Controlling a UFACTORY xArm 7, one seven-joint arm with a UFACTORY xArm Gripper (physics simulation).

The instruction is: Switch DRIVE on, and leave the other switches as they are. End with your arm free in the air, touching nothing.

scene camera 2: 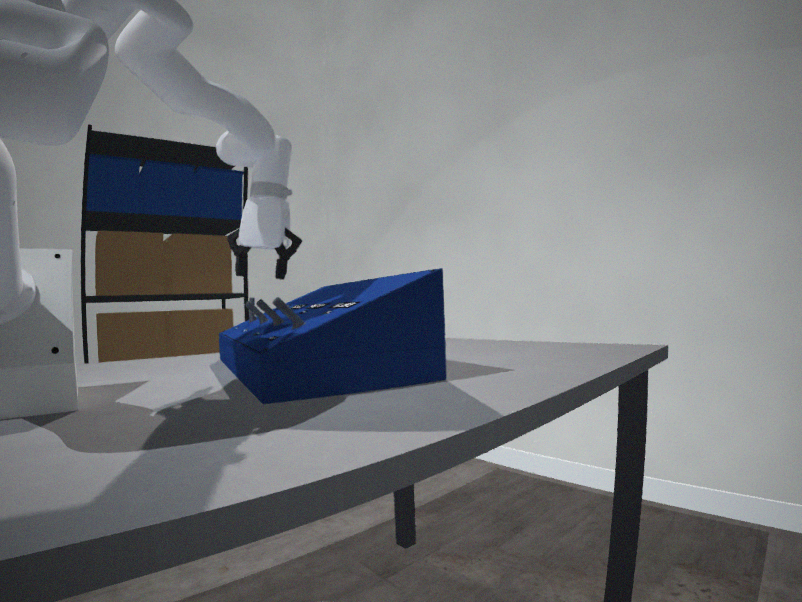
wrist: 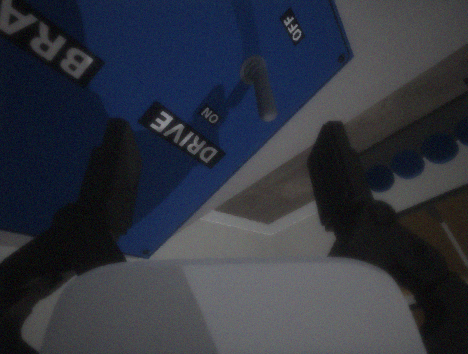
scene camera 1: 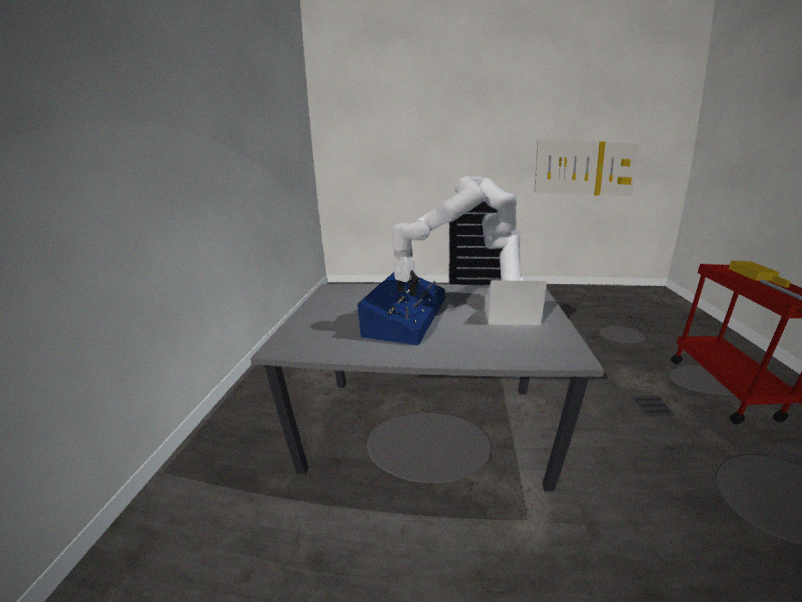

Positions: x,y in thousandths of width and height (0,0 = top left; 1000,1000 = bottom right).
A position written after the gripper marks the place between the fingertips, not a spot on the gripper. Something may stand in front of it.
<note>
In view: the gripper (scene camera 2: 324,461) and a blue switch box (scene camera 1: 477,524).
The gripper shows as well in scene camera 1 (scene camera 1: 508,488). The blue switch box also shows in the wrist view (wrist: 394,233).
</note>
